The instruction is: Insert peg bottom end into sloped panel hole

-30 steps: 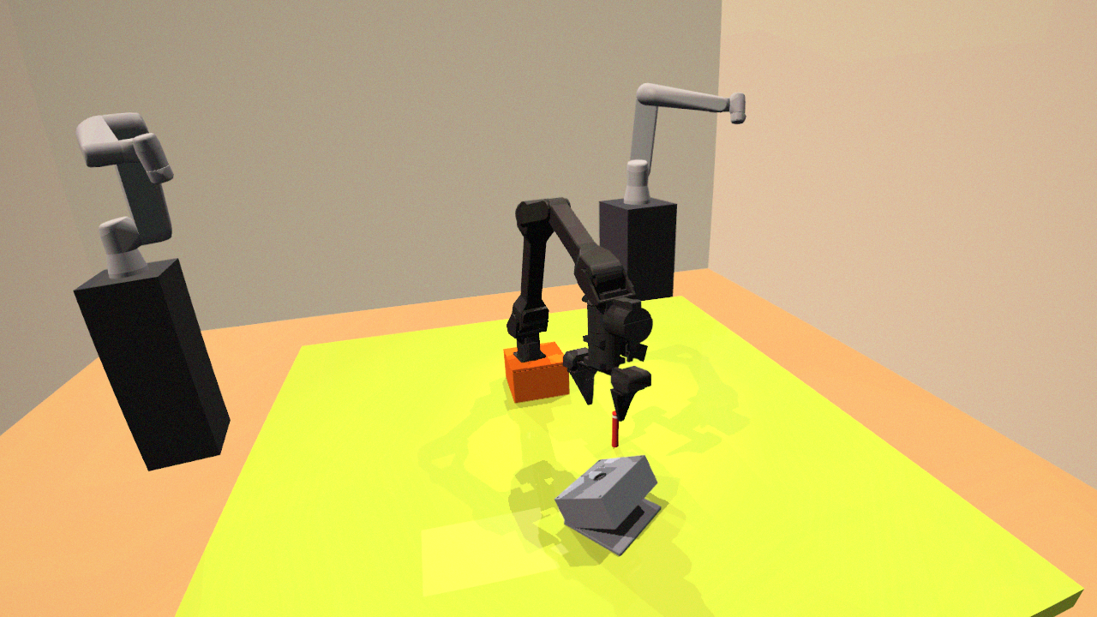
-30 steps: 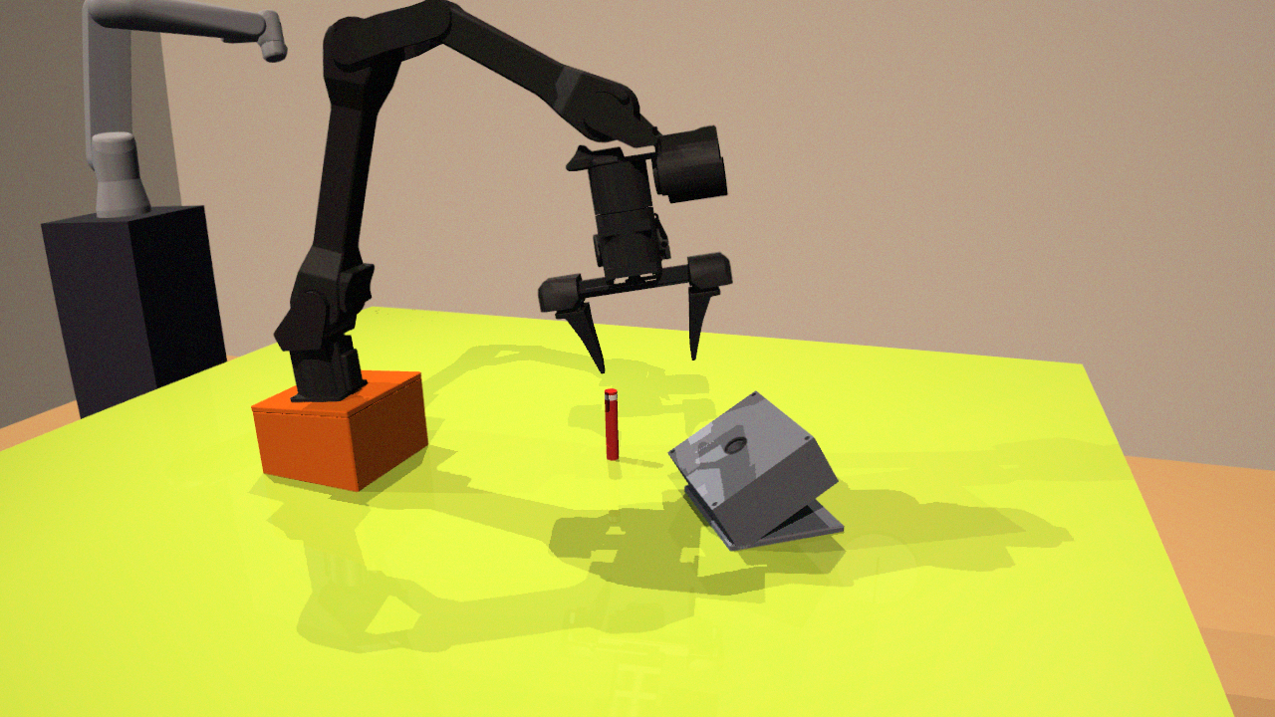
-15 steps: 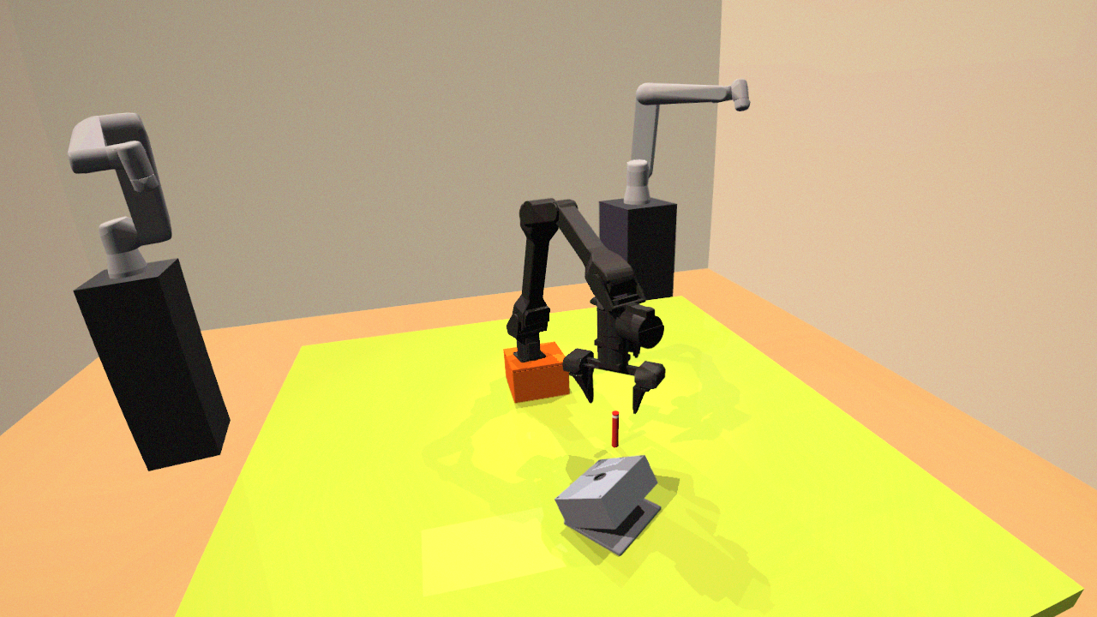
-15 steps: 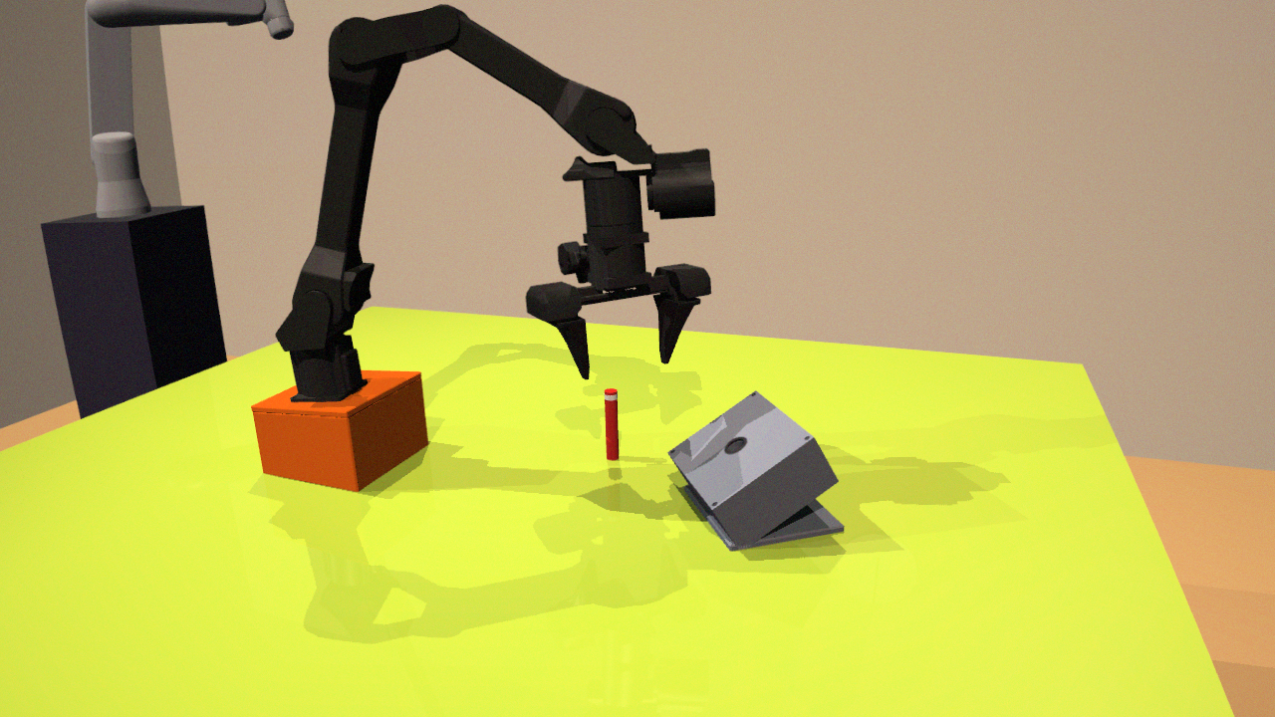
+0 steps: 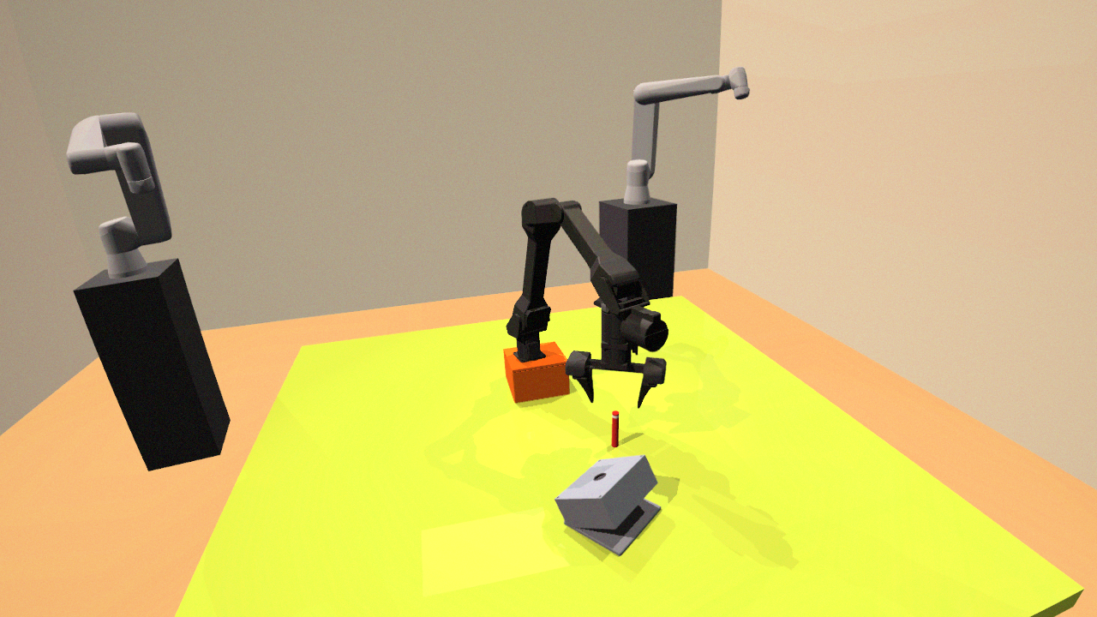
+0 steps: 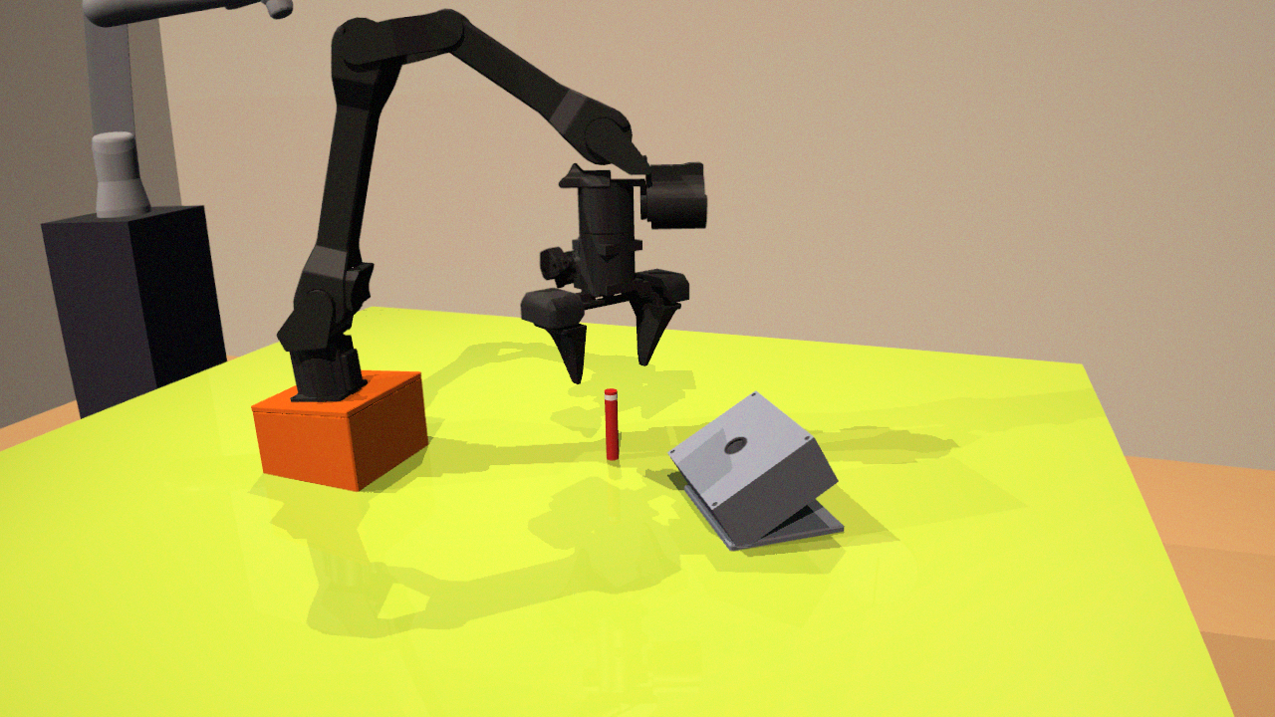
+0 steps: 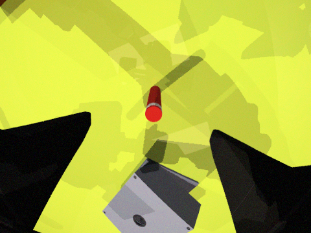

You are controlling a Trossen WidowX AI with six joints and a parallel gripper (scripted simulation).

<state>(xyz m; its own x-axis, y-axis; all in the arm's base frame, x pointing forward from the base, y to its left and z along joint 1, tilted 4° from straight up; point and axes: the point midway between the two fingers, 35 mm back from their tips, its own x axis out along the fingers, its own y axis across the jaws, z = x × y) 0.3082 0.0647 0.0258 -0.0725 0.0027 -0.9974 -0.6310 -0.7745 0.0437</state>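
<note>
My gripper tip is now 4 cm above the red round peg. From my gripper tip the other things lie so: grey sloped panel: 16 cm ahead, 11 cm to the right, 5 cm below.
</note>
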